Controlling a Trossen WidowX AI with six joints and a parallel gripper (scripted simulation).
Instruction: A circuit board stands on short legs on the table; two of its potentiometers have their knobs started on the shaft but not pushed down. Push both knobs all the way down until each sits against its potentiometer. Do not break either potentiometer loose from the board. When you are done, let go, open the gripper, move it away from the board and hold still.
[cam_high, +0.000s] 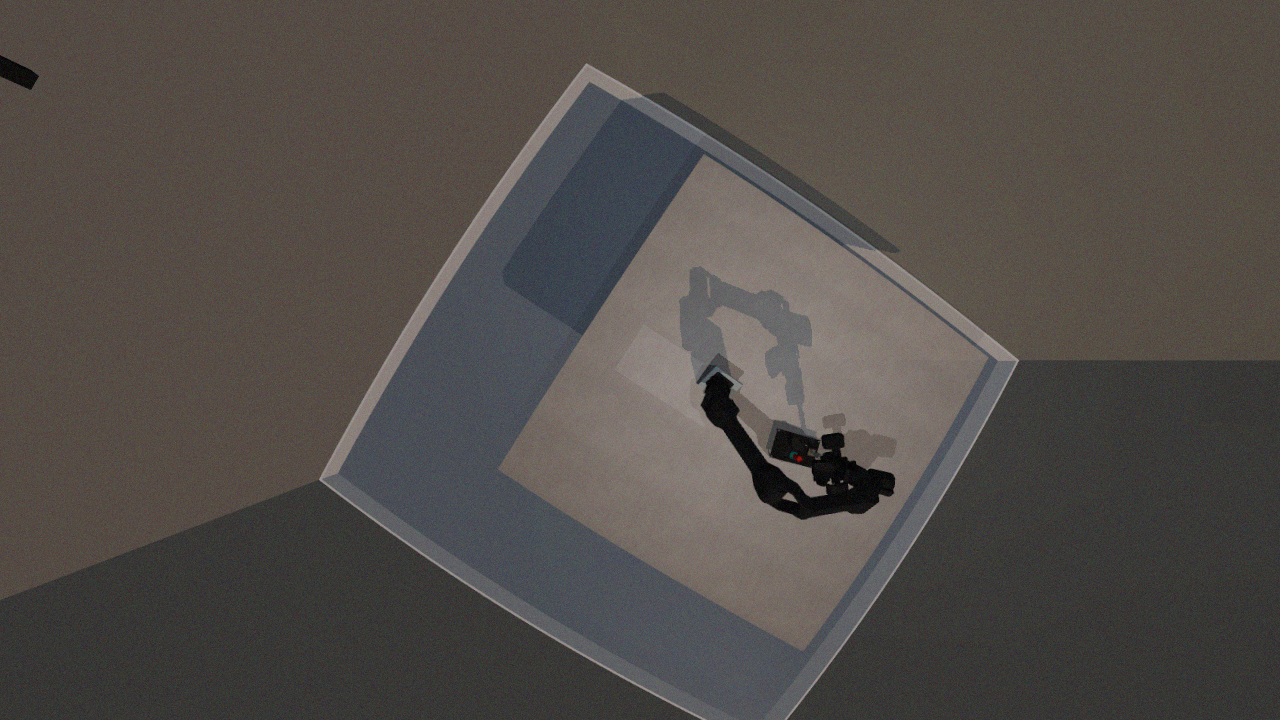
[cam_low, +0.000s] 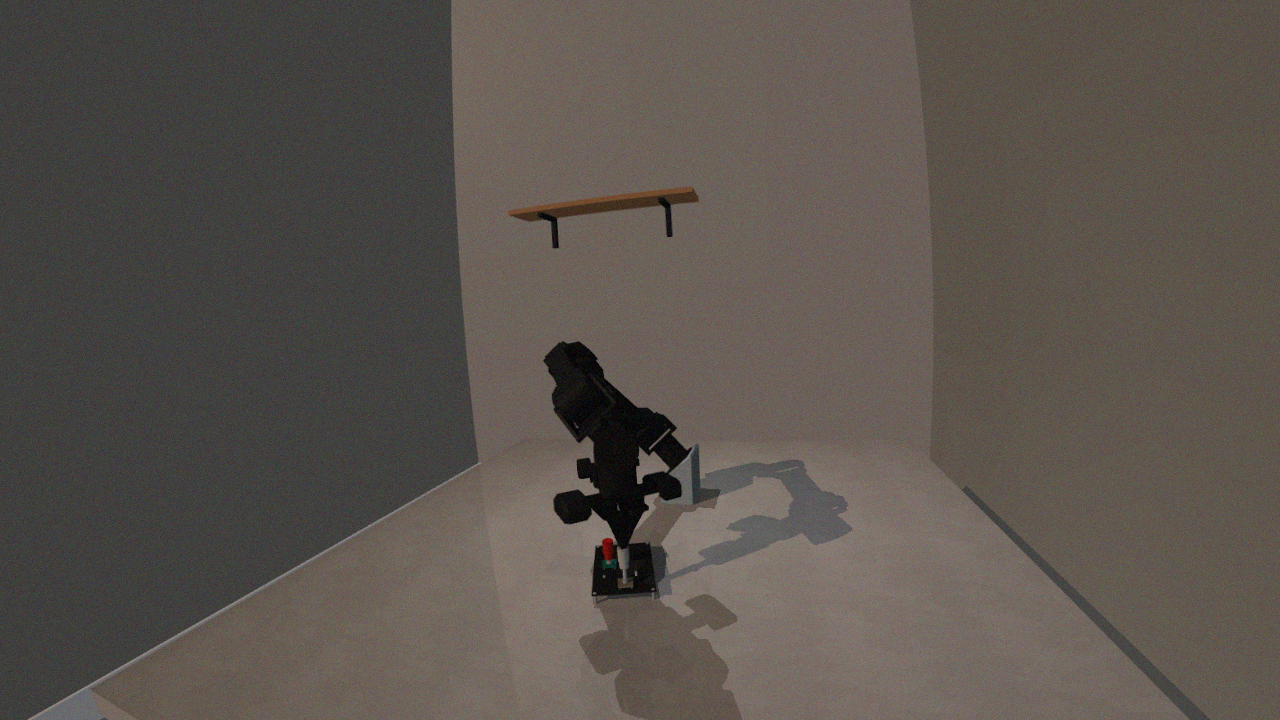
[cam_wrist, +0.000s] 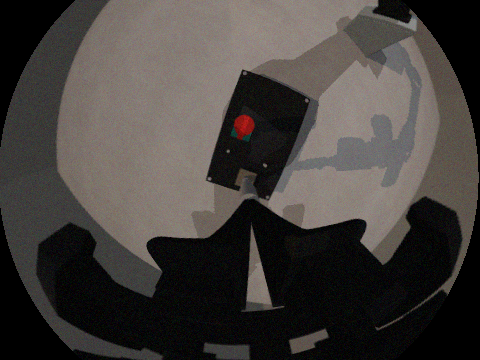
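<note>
Now: gripper tip 1 cm above the pale grey knob. Round my gripper tip: red knob 5 cm to the right, 5 cm behind, 3 cm below.
</note>
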